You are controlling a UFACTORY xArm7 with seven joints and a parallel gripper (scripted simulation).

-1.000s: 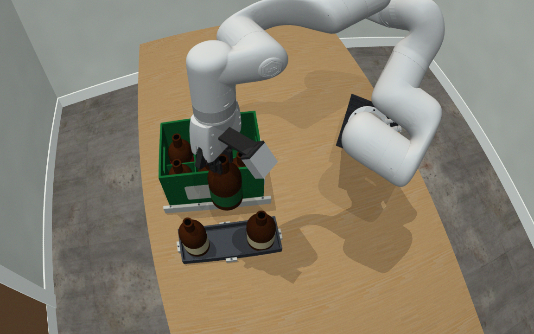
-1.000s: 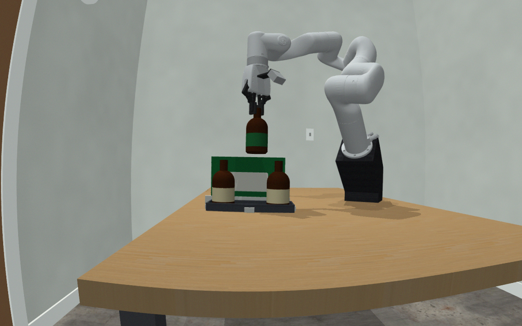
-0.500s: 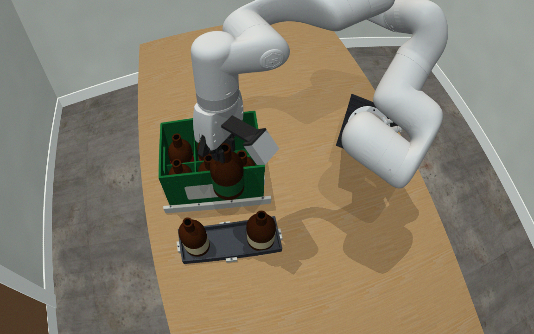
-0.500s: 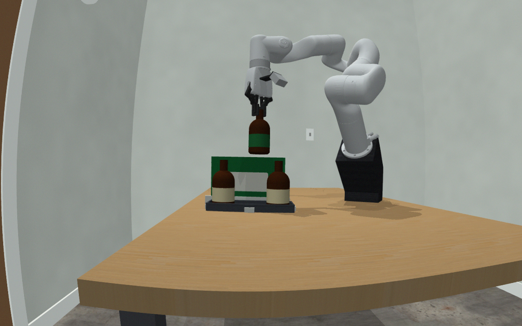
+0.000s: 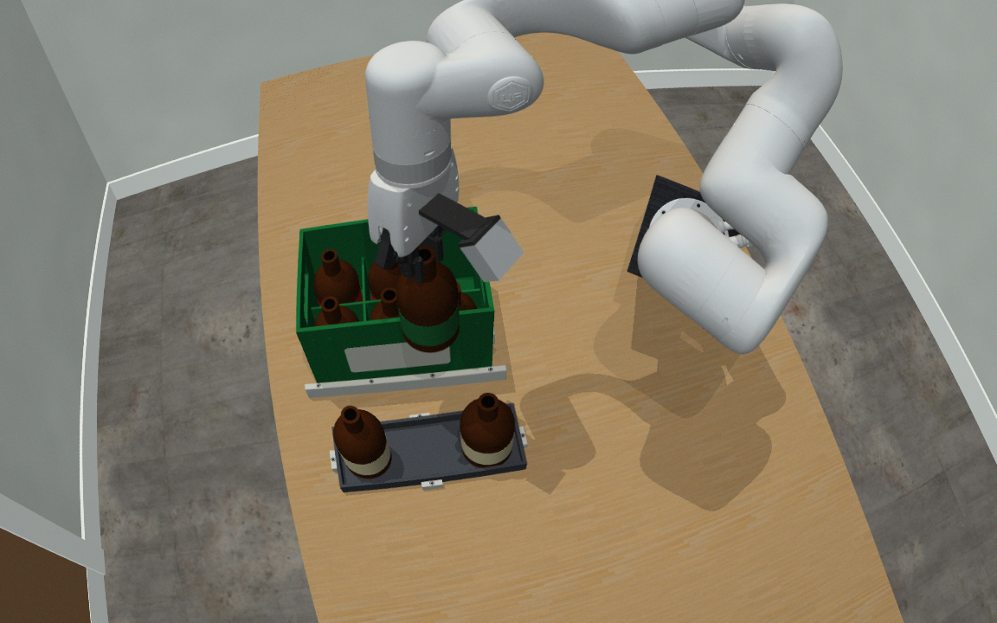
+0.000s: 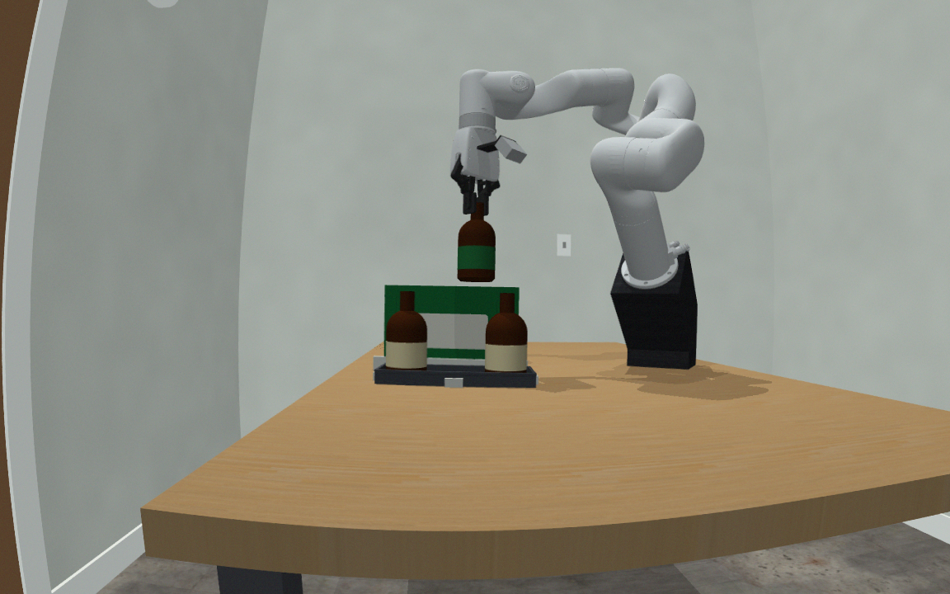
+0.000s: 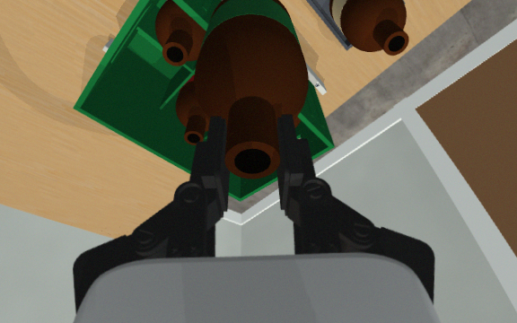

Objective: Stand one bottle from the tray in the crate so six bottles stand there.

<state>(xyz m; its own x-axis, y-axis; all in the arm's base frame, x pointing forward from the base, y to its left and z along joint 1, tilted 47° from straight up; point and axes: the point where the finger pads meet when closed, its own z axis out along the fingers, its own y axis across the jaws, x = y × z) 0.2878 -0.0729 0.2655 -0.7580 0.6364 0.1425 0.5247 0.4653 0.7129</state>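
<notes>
The green-label bottle lies 7 cm below my hand. Also, from my hand: dark tray 1 cm ahead, 10 cm to the left, 32 cm below; green crate 6 cm ahead, 11 cm to the right, 25 cm below.
</notes>
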